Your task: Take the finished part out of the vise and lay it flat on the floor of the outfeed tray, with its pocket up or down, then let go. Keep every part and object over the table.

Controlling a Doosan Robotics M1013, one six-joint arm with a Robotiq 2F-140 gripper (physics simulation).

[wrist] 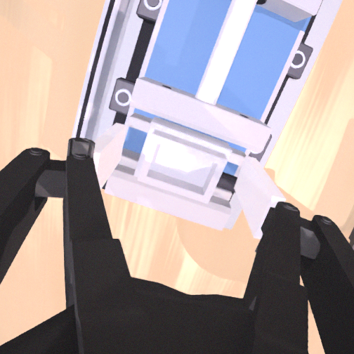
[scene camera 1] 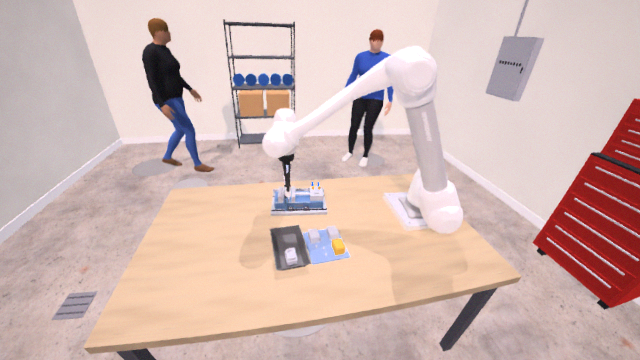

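Seen in the pictures: gripper, fingertip midpoint: [scene camera 1: 287, 191]; arm's base, link origin: [scene camera 1: 417, 208].
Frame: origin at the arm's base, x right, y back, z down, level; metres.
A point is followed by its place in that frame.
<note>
The finished part [wrist: 182, 159], pale with a rectangular pocket facing up, sits between the jaws of the vise [wrist: 175, 50] [scene camera 1: 301, 201] @(y -0.645, x 0.038, z -0.030 m), which has a blue body. My gripper [wrist: 182, 157] [scene camera 1: 287, 192] @(y -0.721, x 0.081, z -0.068 m) is open and points down at the left end of the vise in the scene view. In the wrist view its two pale finger pads stand on either side of the part, with gaps between pads and part. How deep the tips reach is hard to tell. The dark outfeed tray [scene camera 1: 275, 250] @(y -0.757, x -0.280, z -0.006 m) lies on the table in front of the vise, with a pale part [scene camera 1: 291, 256] @(y -0.688, x -0.312, z -0.003 m) at its near end.
A blue plate [scene camera 1: 320, 256] @(y -0.565, x -0.295, z 0.020 m) adjoins the tray's right side, carrying two grey blocks and a yellow block [scene camera 1: 338, 246] @(y -0.487, x -0.273, z -0.015 m). A white block with blue and yellow fittings [scene camera 1: 316, 193] @(y -0.565, x 0.057, z -0.068 m) stands at the vise's right end. The robot's base [scene camera 1: 397, 207] @(y -0.120, x 0.004, z -0.008 m) is at the table's right.
</note>
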